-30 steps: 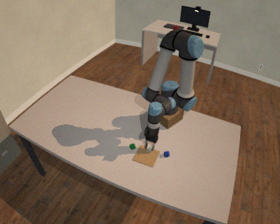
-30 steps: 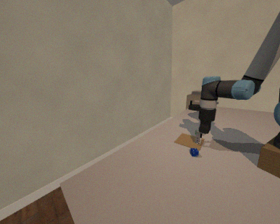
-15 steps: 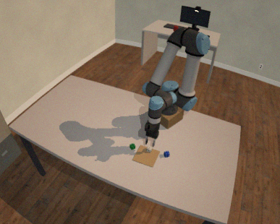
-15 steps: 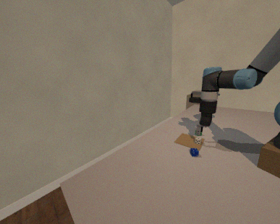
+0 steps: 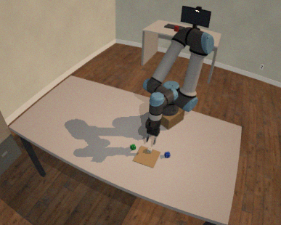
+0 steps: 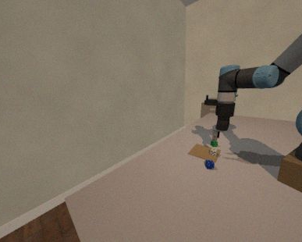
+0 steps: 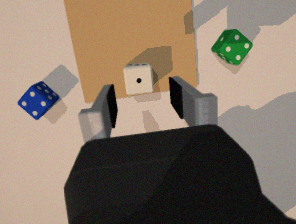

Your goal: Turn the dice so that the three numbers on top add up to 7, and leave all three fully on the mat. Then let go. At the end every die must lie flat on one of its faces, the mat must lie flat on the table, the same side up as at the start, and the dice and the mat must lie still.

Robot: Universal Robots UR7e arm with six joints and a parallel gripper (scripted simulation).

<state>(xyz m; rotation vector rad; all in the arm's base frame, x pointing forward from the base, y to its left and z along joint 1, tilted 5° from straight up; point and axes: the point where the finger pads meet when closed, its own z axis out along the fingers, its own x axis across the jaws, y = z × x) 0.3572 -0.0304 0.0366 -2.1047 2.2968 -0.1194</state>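
Now: hand 120 mm to the right of the blue die and 100 mm above it. The rest, counted from my hand: white die: 90 mm below; green die: 10 mm ahead, 110 mm to the right, 100 mm below; tan mat: 50 mm ahead, 110 mm below.
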